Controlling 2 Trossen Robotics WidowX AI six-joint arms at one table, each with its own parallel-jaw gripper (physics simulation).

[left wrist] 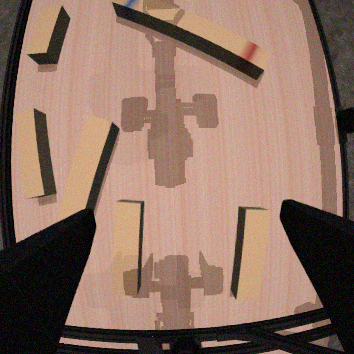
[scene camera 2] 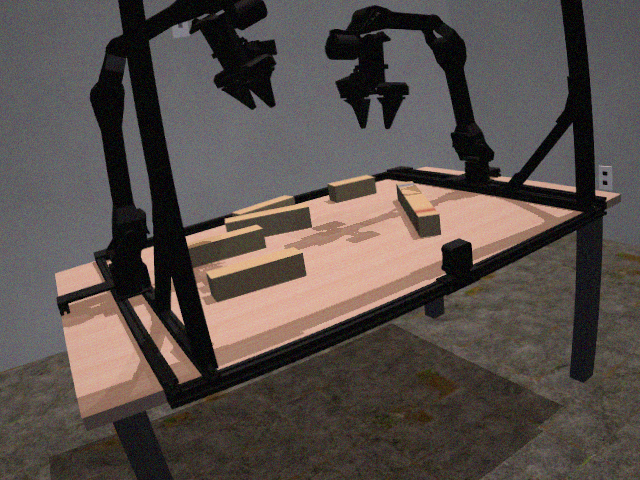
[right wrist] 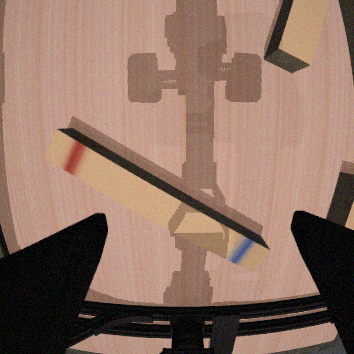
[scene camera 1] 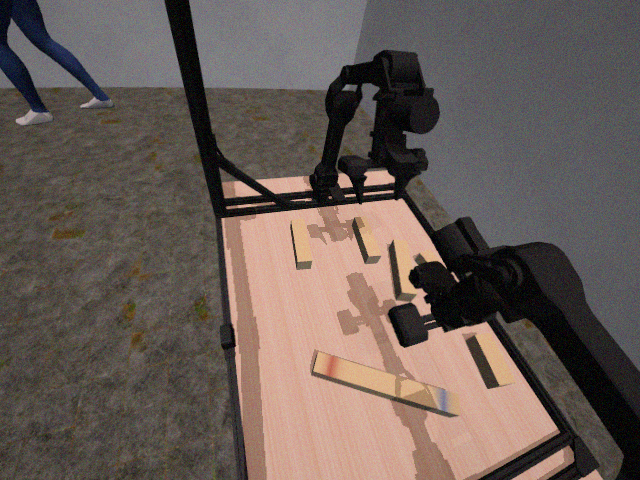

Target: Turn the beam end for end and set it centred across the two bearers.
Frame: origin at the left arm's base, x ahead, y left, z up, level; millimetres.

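Seen in the pictures: left gripper, fingertip midpoint: (left wrist: pixel 189 214) (scene camera 2: pixel 263 107) (scene camera 1: pixel 378 202); right gripper, fingertip midpoint: (scene camera 2: pixel 375 128) (right wrist: pixel 201 222); left arm's base at its link origin: (left wrist: pixel 185 348) (scene camera 2: pixel 133 291) (scene camera 1: pixel 319 196); right arm's base at its link origin: (scene camera 2: pixel 478 182) (right wrist: pixel 186 326).
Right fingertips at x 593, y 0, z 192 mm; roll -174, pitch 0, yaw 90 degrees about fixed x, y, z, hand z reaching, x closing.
Observation:
Offsets run from my right fingertips to a thing's top centre. Level surfaces: height alone.
The beam @(61 mm ahead, 37 mm right, 168 mm down) (scene camera 1: pixel 369 378) (scene camera 2: pixel 412 198) (left wrist: pixel 212 35) (right wrist: pixel 130 187), a long wooden bar with a red band near one end and a blue band near the other, lies flat on the table, slanted. In scene camera 1 its red end is at the left, its blue end at the right. Two roughly parallel blocks, apparently the bearers, stand apart: one @(385 mm back, 126 mm right, 168 mm down) (scene camera 1: pixel 299 242) (scene camera 2: pixel 258 276) (left wrist: pixel 254 245) and another @(361 mm back, 96 mm left, 168 mm down) (scene camera 1: pixel 369 242) (scene camera 2: pixel 230 246) (left wrist: pixel 128 240). My left gripper (scene camera 2: pixel 263 106) (left wrist: pixel 189 214) is open and empty, high above the table. My right gripper (scene camera 2: pixel 375 127) (right wrist: pixel 201 222) is open and empty, high above the beam's side of the table.
Three other plain blocks lie along one side: a long one @(224 mm back, 164 mm left, 162 mm down) (scene camera 1: pixel 402 268) (scene camera 2: pixel 268 219) (left wrist: pixel 87 160), one beside it @(179 mm back, 279 mm left, 168 mm down) (scene camera 2: pixel 263 205) (left wrist: pixel 32 155), and a short one @(88 mm ahead, 268 mm left, 164 mm down) (scene camera 1: pixel 493 359) (scene camera 2: pixel 351 188) (left wrist: pixel 47 30). Black frame rails and posts (scene camera 2: pixel 581 103) border the table @(212 mm down) (scene camera 2: pixel 361 268).

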